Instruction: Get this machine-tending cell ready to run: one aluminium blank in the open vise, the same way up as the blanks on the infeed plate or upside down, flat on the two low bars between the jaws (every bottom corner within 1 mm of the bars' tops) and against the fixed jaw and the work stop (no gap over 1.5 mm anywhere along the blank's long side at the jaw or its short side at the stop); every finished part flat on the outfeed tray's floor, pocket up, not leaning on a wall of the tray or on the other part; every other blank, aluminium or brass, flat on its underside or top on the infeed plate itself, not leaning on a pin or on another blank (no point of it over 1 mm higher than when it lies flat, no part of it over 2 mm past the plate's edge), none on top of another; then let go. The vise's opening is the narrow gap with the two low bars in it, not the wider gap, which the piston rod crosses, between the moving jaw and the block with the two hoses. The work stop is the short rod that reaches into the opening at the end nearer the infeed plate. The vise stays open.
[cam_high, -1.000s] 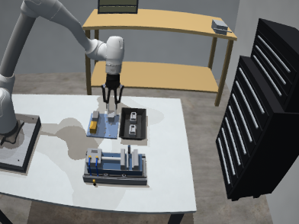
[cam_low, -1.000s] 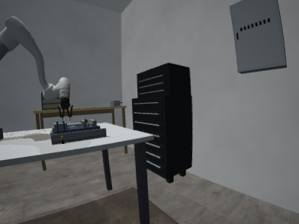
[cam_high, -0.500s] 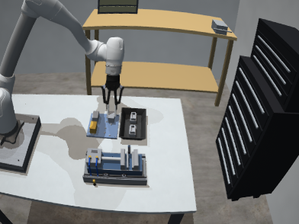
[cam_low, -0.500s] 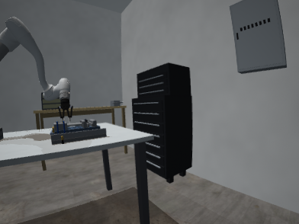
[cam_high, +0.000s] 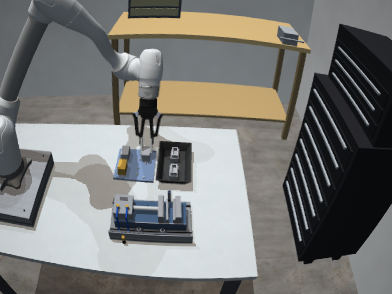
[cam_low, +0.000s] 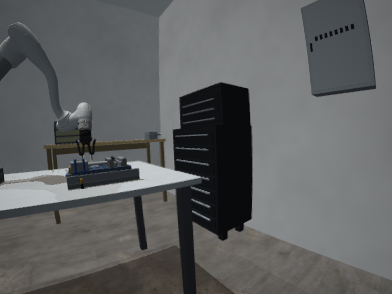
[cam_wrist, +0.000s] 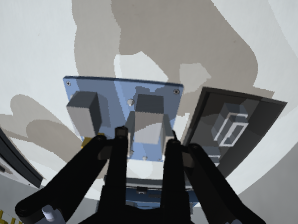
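Right now my hand is 9 cm past the aluminium blank, 4 cm above it and 2 cm to the left of it. From my hand the other things lie so: brass blank 11 cm to the right, 9 cm behind, 4 cm below; vise 36 cm to the right, 6 cm ahead, 2 cm below; work stop 31 cm to the right, 12 cm ahead, 3 cm above.
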